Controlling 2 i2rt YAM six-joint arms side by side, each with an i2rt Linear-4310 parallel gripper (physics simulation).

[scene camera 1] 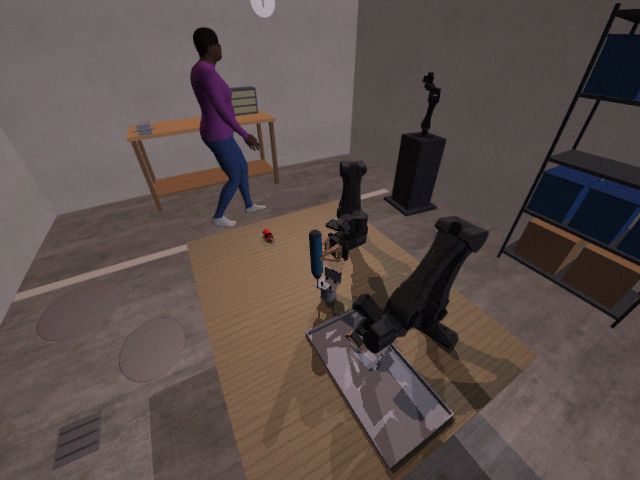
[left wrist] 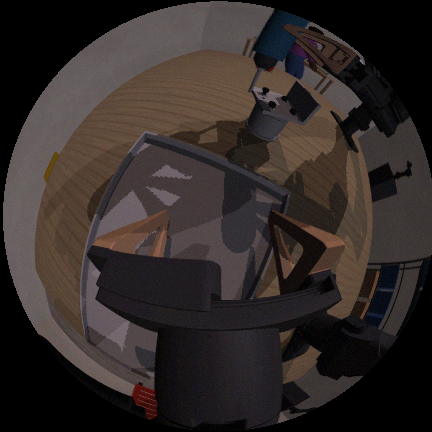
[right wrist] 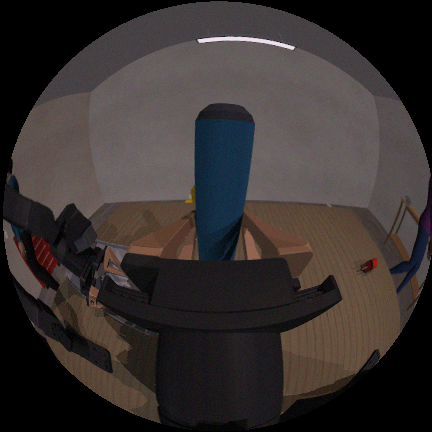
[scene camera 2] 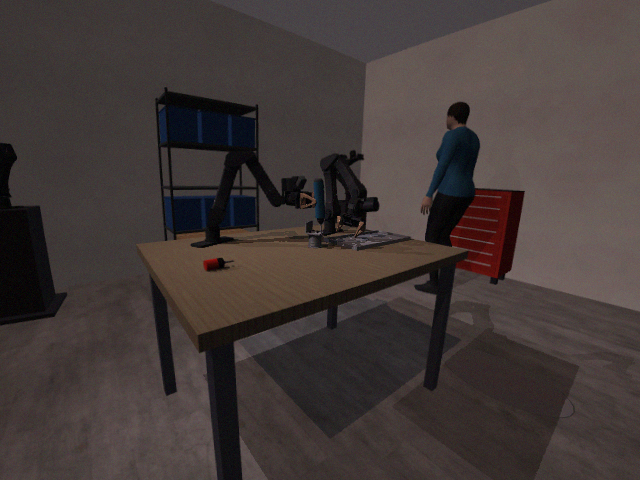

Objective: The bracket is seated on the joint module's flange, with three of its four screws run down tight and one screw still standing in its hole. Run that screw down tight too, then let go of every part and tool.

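Frame: origin at the left arm's base, x back, y right, z up, level; centimetres.
Where they show: left gripper, between the fingertips: (scene camera 1: 354, 325) (left wrist: 218, 215) (scene camera 2: 345, 234); right gripper, between the fingertips: (scene camera 1: 316, 255) (right wrist: 218, 215) (scene camera 2: 319, 201); left arm's base, origin of its link: (scene camera 1: 426, 325) (left wrist: 308, 322) (scene camera 2: 329, 232); right arm's base, origin of its link: (left wrist: 343, 129) (scene camera 2: 213, 242).
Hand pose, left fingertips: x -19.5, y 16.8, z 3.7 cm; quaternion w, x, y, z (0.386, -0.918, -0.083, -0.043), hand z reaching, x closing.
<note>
Each offset is from my left fingertips to the top centre of the thing.
The bracket (scene camera 1: 333, 274) (left wrist: 303, 102) sits on the round grey joint module {dz +2.7, dx +6.1, dy +17.1 cm} (scene camera 1: 327, 296) (scene camera 2: 314, 241) (left wrist: 264, 123). Several dark screw heads {dz +3.5, dx +4.7, dy +15.0 cm} (left wrist: 272, 104) show on its plate; which one stands proud is too small to tell. My right gripper (scene camera 1: 324, 252) (scene camera 2: 313, 200) (right wrist: 218, 215) is shut on the blue screwdriver {dz +26.3, dx +2.4, dy +19.5 cm} (scene camera 1: 315, 253) (scene camera 2: 318, 198) (left wrist: 279, 39) (right wrist: 223, 175), held nearly upright. Its tip is at the plate's outer corner, apart from the nearest screw head in the left wrist view. My left gripper (scene camera 2: 349, 227) (left wrist: 218, 215) is open and empty above the tray.
The grey tray {dz -2.1, dx -7.1, dy -12.2 cm} (scene camera 1: 413, 439) (left wrist: 200, 185) lies beside the module, under my left gripper. A red screwdriver {dz -0.3, dx +12.7, dy +62.9 cm} (scene camera 1: 267, 235) (scene camera 2: 212, 264) (right wrist: 370, 265) lies on the table away from the module. A person (scene camera 1: 214, 111) stands beyond the table, another (scene camera 2: 457, 165) near the red cabinet (scene camera 2: 509, 232).
</note>
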